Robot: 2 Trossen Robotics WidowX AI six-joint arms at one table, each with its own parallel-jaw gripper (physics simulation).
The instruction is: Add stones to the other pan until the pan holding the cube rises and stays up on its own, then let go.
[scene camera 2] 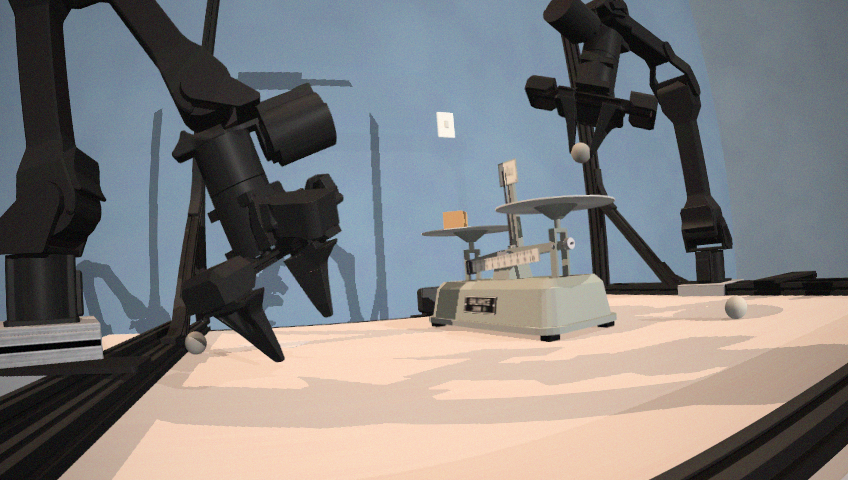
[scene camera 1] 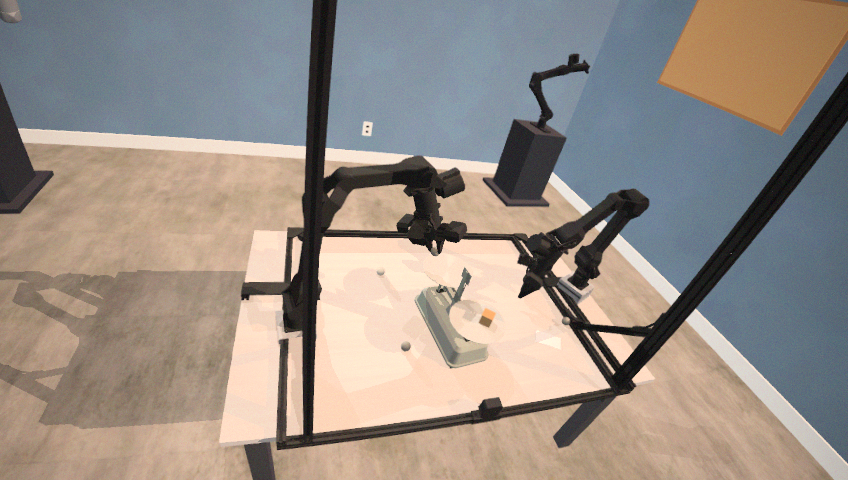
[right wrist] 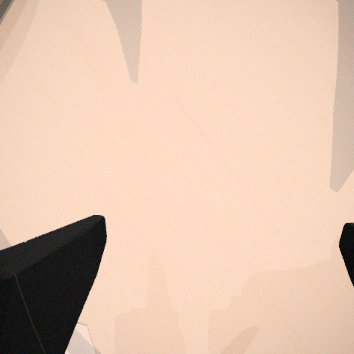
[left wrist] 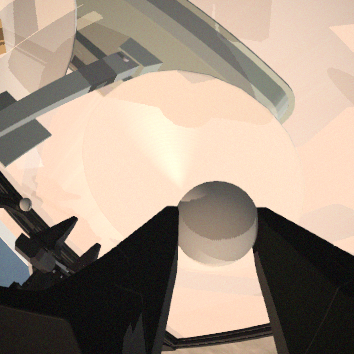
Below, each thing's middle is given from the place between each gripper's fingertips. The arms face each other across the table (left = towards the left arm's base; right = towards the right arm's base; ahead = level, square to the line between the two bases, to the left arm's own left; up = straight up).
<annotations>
Right now my right hand is 80 mm past the balance scale (scene camera 2: 514,301), 300 mm to the right of it and 90 mm below it.
Now: the balance scale 11 cm below my left hand, 9 cm behind it and 6 cm to the right of it.
</annotations>
